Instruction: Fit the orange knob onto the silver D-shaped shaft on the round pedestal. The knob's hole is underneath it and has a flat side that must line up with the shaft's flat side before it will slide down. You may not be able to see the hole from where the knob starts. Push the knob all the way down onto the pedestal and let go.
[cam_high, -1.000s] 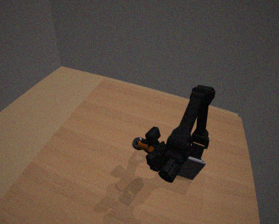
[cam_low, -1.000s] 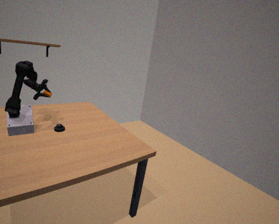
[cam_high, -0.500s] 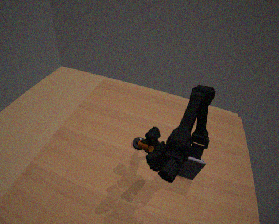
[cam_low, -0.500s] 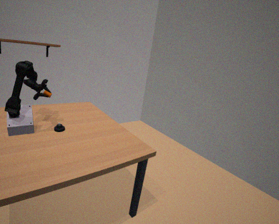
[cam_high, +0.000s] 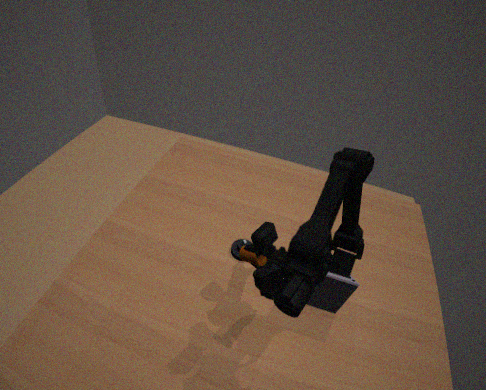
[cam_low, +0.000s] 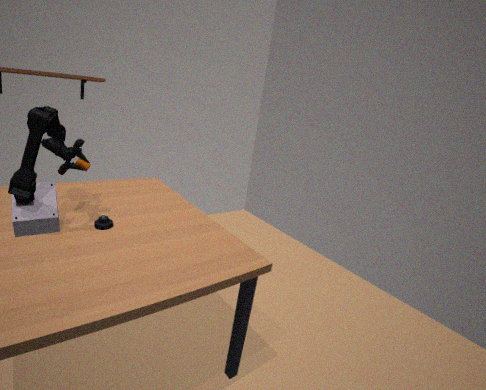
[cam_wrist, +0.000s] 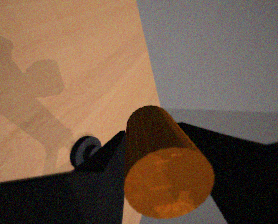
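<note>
Right now the orange knob is 30 mm behind my gripper tip, 10 mm to the left of it and 20 mm above it. From my gripper tip the other things lie so: round pedestal 50 mm ahead, 170 mm to the right, 210 mm below.
</note>
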